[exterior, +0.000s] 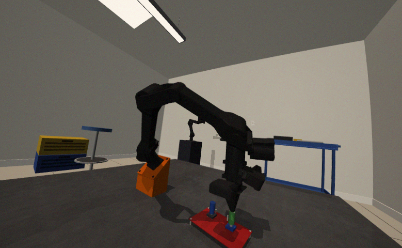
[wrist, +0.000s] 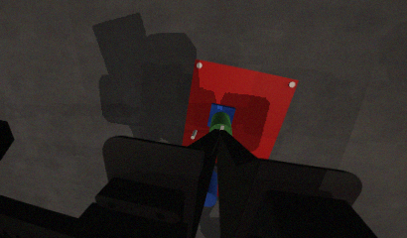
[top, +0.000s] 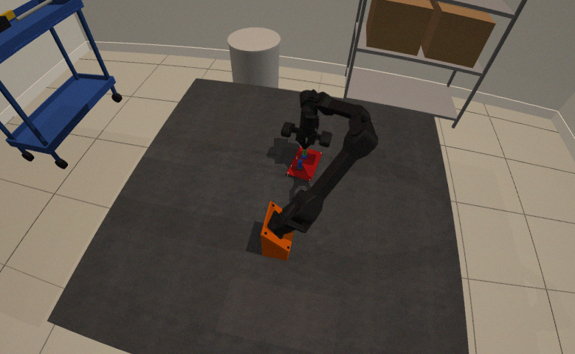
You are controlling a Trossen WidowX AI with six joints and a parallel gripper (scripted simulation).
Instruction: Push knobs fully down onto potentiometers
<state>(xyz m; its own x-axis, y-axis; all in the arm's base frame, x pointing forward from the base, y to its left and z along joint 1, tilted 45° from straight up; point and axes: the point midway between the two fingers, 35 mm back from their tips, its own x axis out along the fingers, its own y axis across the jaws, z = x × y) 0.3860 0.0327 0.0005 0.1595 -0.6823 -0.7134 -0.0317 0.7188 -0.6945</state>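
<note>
My gripper tip is 1 cm above the green knob. Also, from my gripper tip: blue knob 7 cm behind, 2 cm below.
</note>
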